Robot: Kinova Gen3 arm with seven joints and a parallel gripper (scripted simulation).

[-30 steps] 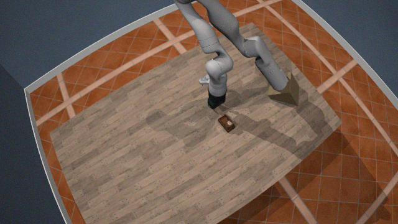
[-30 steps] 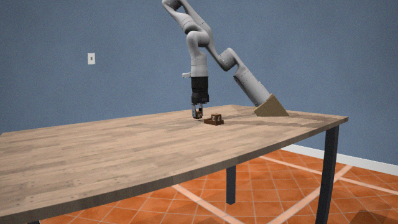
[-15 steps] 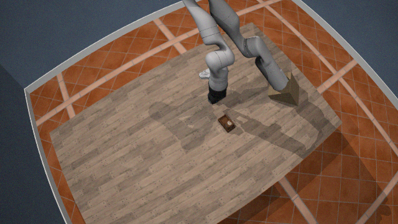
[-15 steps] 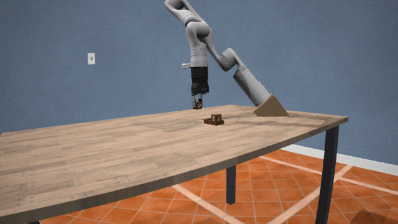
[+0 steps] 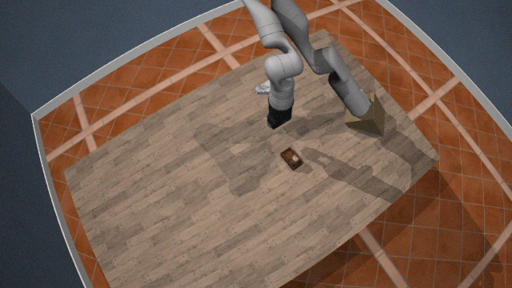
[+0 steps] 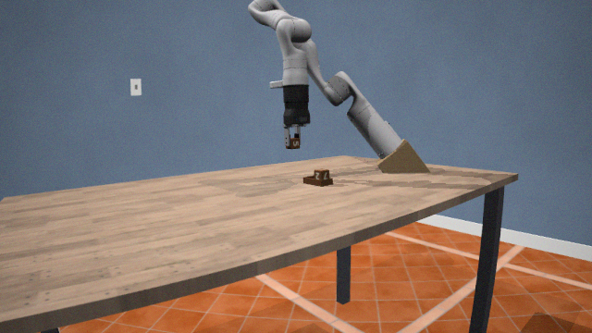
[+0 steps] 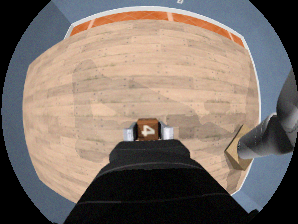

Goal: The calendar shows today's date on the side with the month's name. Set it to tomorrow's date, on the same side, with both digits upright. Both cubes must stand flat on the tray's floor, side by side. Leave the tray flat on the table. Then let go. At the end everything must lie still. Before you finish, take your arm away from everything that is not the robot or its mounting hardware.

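The dark brown calendar tray lies 11 cm to the left of my hand and 11 cm below it.
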